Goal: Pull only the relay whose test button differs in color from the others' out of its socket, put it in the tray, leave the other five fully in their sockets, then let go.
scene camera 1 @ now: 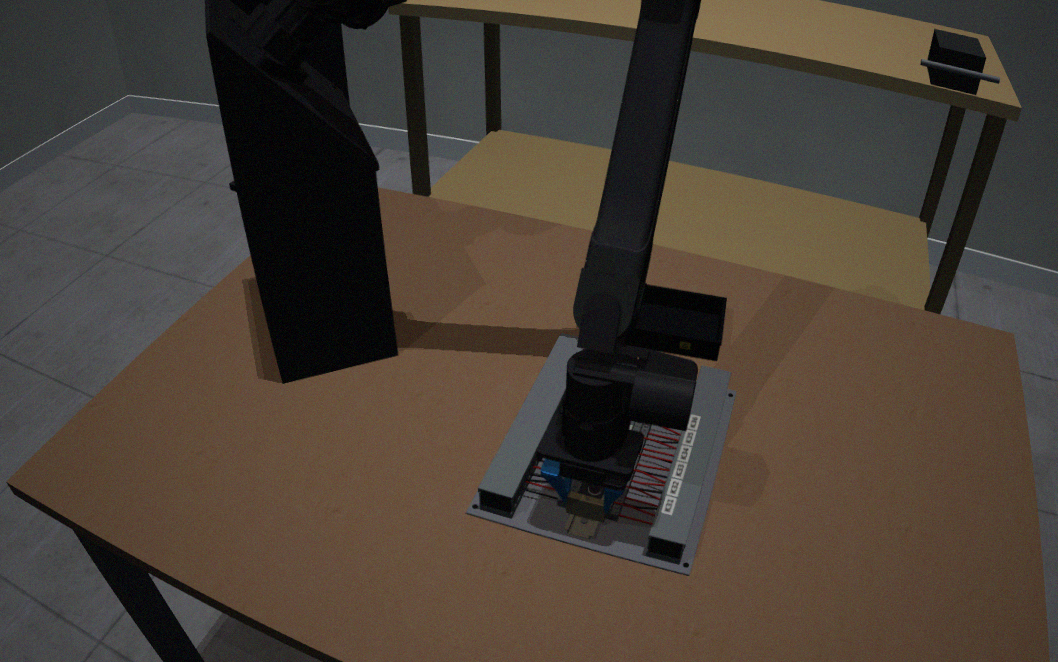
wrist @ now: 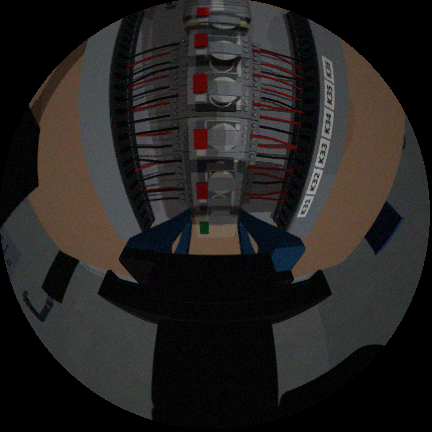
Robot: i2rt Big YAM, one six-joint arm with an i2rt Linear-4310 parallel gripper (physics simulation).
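Places are measured from the arm's base along level axes (x ahead, y left, z up), in metres.
Where they show: gripper, between the fingertips: [scene camera 1: 586, 504] [wrist: 214, 213]; arm's base, origin of its link: [scene camera 1: 260, 55].
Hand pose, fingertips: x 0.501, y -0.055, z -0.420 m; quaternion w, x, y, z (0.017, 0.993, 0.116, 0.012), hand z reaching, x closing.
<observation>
Each offset is from my fingertips to the top centre of the thing. "*": to the spot under its first point. Level surfaces: height alone.
The relay with the green test button @[0.004 m back, 0.018 m left, 0.039 m up] [wrist: 204, 228] is at the near end of the row, at the K31 end. My gripper [scene camera 1: 585, 498] [wrist: 214, 213] points down over that end and is shut on this relay, a blue finger on each side. How deep it sits in its socket is hard to tell. Several relays with red test buttons @[0.017 m back, 0.072 m left, 0.039 m up] [wrist: 200, 139] stand in line beyond it in the wrist view, seemingly seated in their sockets. In the scene view the gripper and wrist hide most of the row. The black tray @[* 0.000 m ahead, 0.344 m left, 0.005 m down] [scene camera 1: 706, 345] stands behind the panel, partly hidden by the arm.
Grey wiring ducts @[0.125 m back, 0.094 m left, 0.013 m up] [scene camera 1: 524, 425] [wrist: 97, 130] flank the row, with red and black wires between. Labels K31 to K36 @[0.071 m ahead, 0.140 m left, 0.013 m up] [scene camera 1: 681, 464] [wrist: 320, 150] run along the right duct. A tall black stand [scene camera 1: 319, 257] is on the table @[0.030 m down] [scene camera 1: 312, 499] at the left. A wooden workbench [scene camera 1: 530, 19] stands behind.
</observation>
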